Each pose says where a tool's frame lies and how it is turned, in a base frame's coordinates. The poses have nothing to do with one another.
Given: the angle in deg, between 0 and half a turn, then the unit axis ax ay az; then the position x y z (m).
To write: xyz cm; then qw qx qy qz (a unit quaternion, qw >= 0). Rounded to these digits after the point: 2 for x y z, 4 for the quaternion.
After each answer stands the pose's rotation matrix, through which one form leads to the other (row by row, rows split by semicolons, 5 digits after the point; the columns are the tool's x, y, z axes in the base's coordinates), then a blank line. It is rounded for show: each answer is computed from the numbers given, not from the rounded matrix.
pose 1, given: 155.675, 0.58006, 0.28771, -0.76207, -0.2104, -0.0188, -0.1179
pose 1, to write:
-21.04, -1.88, -11.79, 0.2107, 0.5670, 0.2813, -0.7450
-0.26815 0.63287 -0.72634; 0.00506 -0.75302 -0.65798; -0.96336 -0.18011 0.19872

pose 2, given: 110.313, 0.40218, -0.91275, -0.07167, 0.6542, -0.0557, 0.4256
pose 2, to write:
65.42, -5.57, 42.56, 0.5713, 0.3301, -0.7491, -0.0588
-0.12925 -0.42731 -0.89482; -0.56174 0.77518 -0.28904; 0.81716 0.46530 -0.34023

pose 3, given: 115.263, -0.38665, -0.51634, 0.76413, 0.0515, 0.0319, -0.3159
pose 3, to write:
5.15, 3.19, -31.59, 0.5354, -0.3266, -0.4361, 0.6454
-0.21347 -0.40620 -0.88850; 0.97589 -0.04639 -0.21326; 0.04541 -0.91261 0.40631

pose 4, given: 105.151, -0.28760, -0.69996, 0.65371, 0.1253, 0.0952, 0.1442
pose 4, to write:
12.53, 9.52, 14.42, 0.6077, -0.2284, -0.5559, 0.5191
-0.15703 -0.37706 -0.91278; 0.88491 0.35664 -0.29956; 0.43848 -0.85477 0.27767

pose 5, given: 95.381, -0.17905, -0.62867, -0.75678, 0.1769, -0.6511, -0.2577
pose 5, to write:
17.69, -65.11, -25.77, 0.6731, -0.1324, -0.4649, -0.5597
-0.05871 0.87656 -0.47769; -0.63033 0.33851 0.69864; 0.77411 0.34212 0.53265

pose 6, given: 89.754, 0.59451, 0.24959, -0.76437, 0.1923, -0.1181, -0.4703
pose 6, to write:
19.23, -11.81, -47.03, 0.7086, 0.4195, 0.1761, -0.5393
0.35622 0.91211 -0.20289; -0.61662 0.06632 -0.78447; -0.70206 0.40454 0.58605

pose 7, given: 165.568, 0.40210, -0.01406, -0.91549, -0.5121, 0.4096, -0.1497
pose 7, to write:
-51.21, 40.96, -14.97, 0.1256, 0.3989, -0.0139, -0.9082
-0.65018 0.21704 -0.72812; -0.23930 -0.96805 -0.07488; -0.72111 0.12555 0.68135

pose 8, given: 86.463, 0.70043, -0.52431, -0.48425, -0.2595, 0.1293, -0.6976
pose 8, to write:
-25.95, 12.93, -69.76, 0.7286, 0.4798, -0.3591, -0.3317
0.52203 0.13874 -0.84157; -0.82791 0.31963 -0.46086; 0.20505 0.93733 0.28172

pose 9, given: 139.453, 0.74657, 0.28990, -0.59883, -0.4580, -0.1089, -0.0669
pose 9, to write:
-45.80, -10.89, -6.69, 0.3465, 0.7003, 0.2719, -0.5617
0.22102 0.77017 -0.59832; -0.00839 -0.61197 -0.79084; -0.97523 0.17981 -0.12879

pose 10, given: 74.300, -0.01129, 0.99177, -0.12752, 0.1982, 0.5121, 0.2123
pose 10, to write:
19.82, 51.21, 21.23, 0.7971, -0.0068, 0.5989, -0.0770
0.27069 0.11460 0.95582; -0.13093 0.98805 -0.08138; -0.95372 -0.10312 0.28246

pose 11, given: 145.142, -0.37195, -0.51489, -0.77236, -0.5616, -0.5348, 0.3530
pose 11, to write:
-56.16, -53.48, 35.30, 0.2995, -0.3549, -0.4913, -0.7369
-0.56870 0.79010 0.22873; -0.09277 -0.33792 0.93659; 0.81730 0.51142 0.26547

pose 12, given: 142.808, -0.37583, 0.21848, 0.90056, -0.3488, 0.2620, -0.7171
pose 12, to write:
-34.88, 26.20, -71.71, 0.3189, -0.3562, 0.2071, 0.8535
-0.54284 -0.69190 -0.47601; 0.39686 -0.71085 0.58068; -0.74015 0.12631 0.66047

